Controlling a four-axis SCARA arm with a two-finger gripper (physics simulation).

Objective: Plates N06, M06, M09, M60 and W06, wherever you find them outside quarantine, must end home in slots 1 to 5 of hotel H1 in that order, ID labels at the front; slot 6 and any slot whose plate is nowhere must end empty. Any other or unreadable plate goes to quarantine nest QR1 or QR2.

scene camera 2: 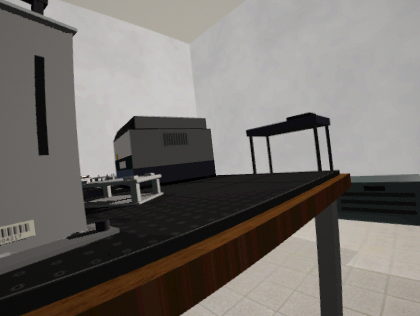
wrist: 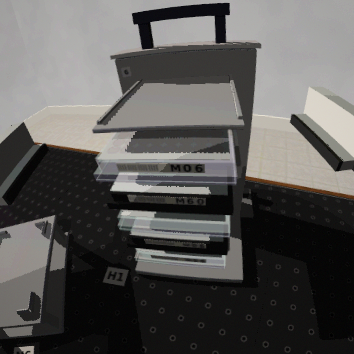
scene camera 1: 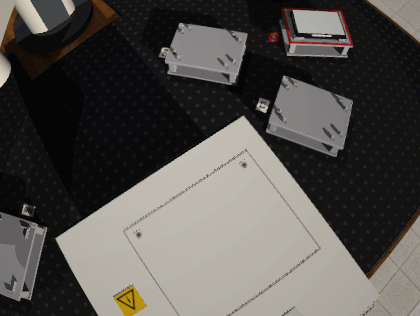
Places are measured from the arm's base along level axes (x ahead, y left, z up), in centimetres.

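Pixels of known places: gripper, between the fingertips: [wrist: 162, 114]; arm's base, origin of its link: [scene camera 1: 54, 21].
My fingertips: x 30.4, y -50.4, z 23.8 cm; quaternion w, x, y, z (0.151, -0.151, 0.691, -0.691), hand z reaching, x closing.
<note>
Ahead of a thing's pixels: the offset from my fingertips to its middle. "*": to the spot under its first point. Level surfaces: height alone.
Hotel H1 {dx +2.6, dy -8.9, dz -8.5 cm} [wrist: 247, 100] stands ahead in the wrist view. Its top shelf {dx +1.9, dy -6.0, dz -1.3 cm} [wrist: 175, 106] is empty. Below it are a clear plate labelled M06 {dx +1.6, dy -5.0, dz -3.0 cm} [wrist: 162, 169], a black-skirted plate labelled M60 {dx +1.6, dy -5.0, dz -5.6 cm} [wrist: 165, 200], a clear plate {dx +1.6, dy -5.0, dz -8.2 cm} [wrist: 172, 225] with no readable label, a dark plate {dx +1.6, dy -5.0, dz -10.9 cm} [wrist: 175, 243] with a blurred label, and a clear lowest plate {dx +1.6, dy -5.0, dz -13.5 cm} [wrist: 180, 259] whose label is too small to read. My gripper [wrist: 162, 114] is open and empty, its fingers wide apart at the view's left and right edges, nearer than the hotel. A red-edged nest {dx +26.3, dy +97.0, dz -19.7 cm} [scene camera 1: 320, 44] holds a white-topped plate {dx +26.3, dy +97.0, dz -16.8 cm} [scene camera 1: 319, 24] with a dark rim.
Nest N6 {dx +21.8, dy +9.4, dz -19.7 cm} [wrist: 27, 270] [scene camera 1: 12, 255] is empty, left of the hotel. Two more empty grey nests {* dx +15.0, dy +71.0, dz -17.5 cm} [scene camera 1: 207, 50] {* dx +40.8, dy +76.4, dz -17.5 cm} [scene camera 1: 310, 112] stand beyond a large pale housing {dx +51.7, dy +40.6, dz -9.9 cm} [scene camera 1: 220, 225]. A grey tower {* dx +6.4, dy -13.5, dz -16.7 cm} [scene camera 2: 37, 190] and a grey instrument {* dx +48.2, dy +25.9, dz -8.3 cm} [scene camera 2: 172, 145] stand on the table {dz -22.5 cm} [scene camera 2: 280, 187].
</note>
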